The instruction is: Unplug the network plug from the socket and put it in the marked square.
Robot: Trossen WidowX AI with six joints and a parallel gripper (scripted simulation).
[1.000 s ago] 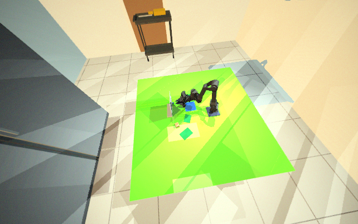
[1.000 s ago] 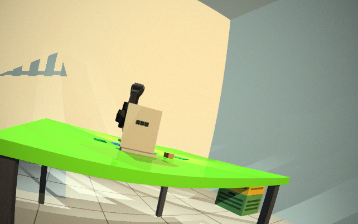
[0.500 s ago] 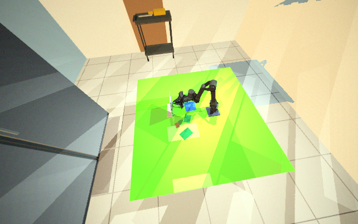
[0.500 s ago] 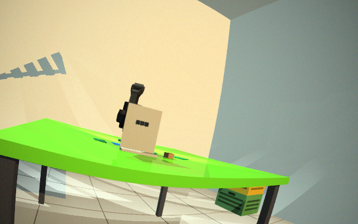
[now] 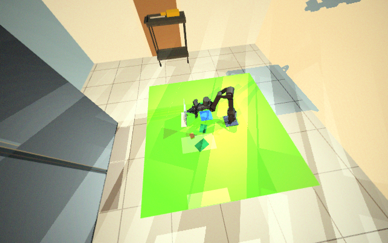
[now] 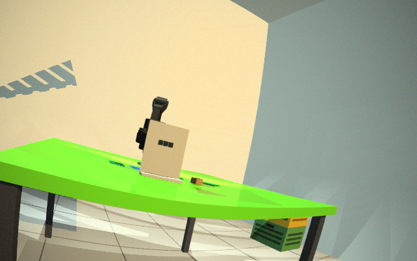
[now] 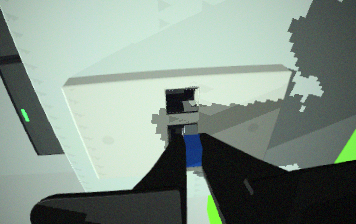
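The pale upright panel lies 2 cm ahead of my gripper tip, 1 cm to the right of it and 4 cm below it. From my gripper tip the other things lie so: blue network plug: right at my gripper tip; blue marked square: 19 cm behind, 14 cm below.
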